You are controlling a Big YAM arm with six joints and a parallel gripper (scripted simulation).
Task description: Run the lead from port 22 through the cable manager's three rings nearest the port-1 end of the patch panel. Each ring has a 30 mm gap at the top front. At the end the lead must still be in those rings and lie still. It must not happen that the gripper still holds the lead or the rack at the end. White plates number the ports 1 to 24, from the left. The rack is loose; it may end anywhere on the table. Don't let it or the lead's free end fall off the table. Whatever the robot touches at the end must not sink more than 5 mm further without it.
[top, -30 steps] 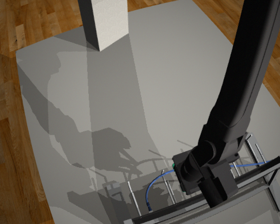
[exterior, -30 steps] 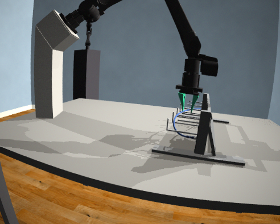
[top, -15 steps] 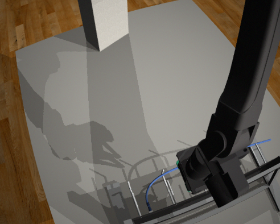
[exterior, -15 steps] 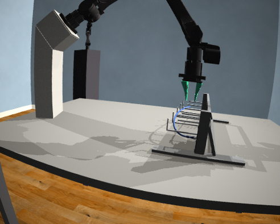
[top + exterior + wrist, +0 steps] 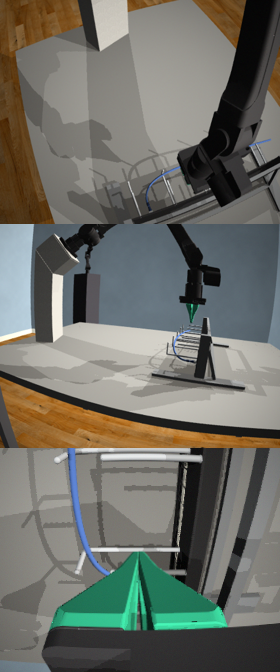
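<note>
Now: hand 9 cm above the patch panel rack, 6 cm to the right of it and 5 cm short of it.
</note>
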